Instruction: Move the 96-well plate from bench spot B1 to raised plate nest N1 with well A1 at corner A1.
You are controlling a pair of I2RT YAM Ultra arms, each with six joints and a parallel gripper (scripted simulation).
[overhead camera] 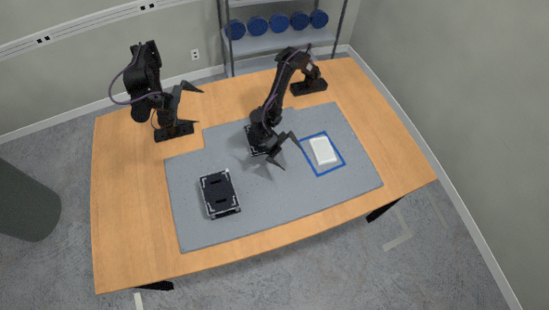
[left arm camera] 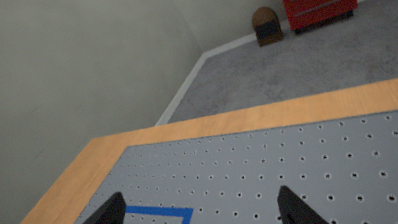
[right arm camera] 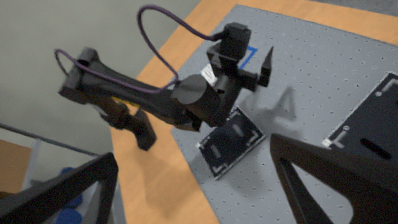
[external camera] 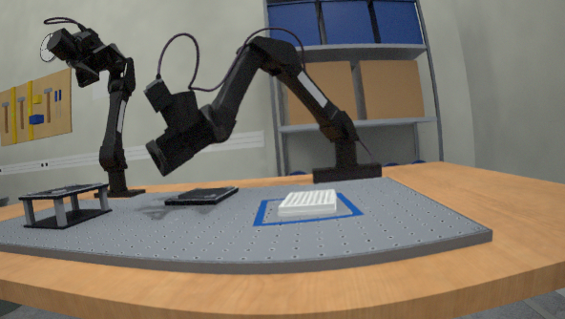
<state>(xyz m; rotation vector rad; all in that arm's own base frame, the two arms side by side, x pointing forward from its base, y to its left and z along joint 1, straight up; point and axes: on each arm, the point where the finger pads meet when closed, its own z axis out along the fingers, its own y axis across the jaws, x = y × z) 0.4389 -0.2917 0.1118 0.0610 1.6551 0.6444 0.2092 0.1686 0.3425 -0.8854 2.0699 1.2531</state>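
My left gripper is now 4 cm past the white 96-well plate, 18 cm to the right of it and 12 cm above it.
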